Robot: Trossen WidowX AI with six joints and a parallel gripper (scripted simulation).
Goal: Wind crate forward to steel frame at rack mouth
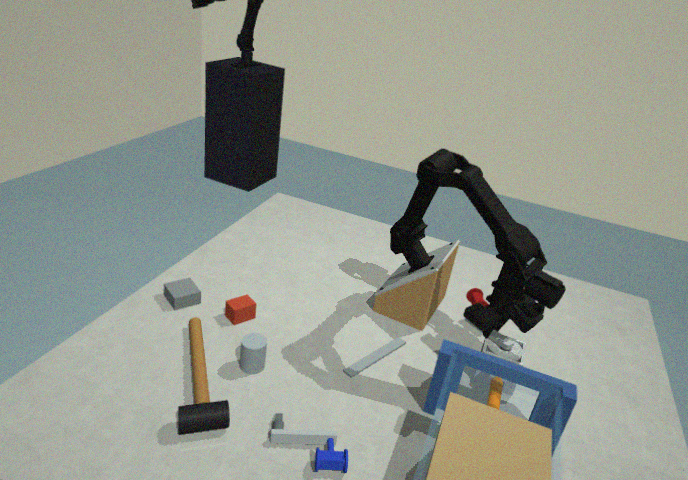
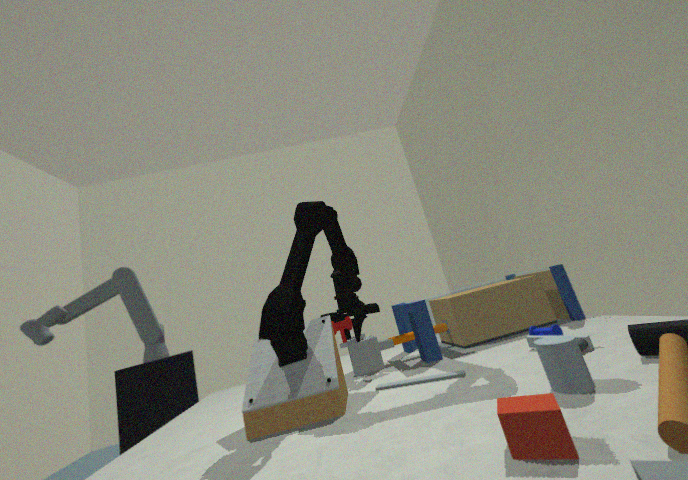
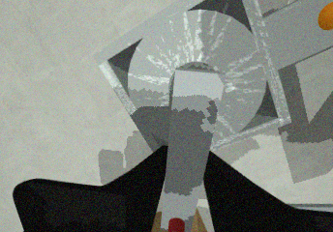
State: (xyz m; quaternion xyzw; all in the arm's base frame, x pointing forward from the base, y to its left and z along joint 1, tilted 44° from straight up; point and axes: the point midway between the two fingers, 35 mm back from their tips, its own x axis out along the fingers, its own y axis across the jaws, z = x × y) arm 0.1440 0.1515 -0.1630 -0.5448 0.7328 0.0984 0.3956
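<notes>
The red-knobbed crank handle lies 20 mm to the right of my gripper tip, 20 mm above it and 10 mm behind it. Round my gripper tip: blue steel frame (180 mm ahead, 50 mm to the left, 20 mm above); then red knob (50 mm to the right, 50 mm above, 30 mm behind); then winch (60 mm below, 30 mm to the left, 10 mm ahead).
</notes>
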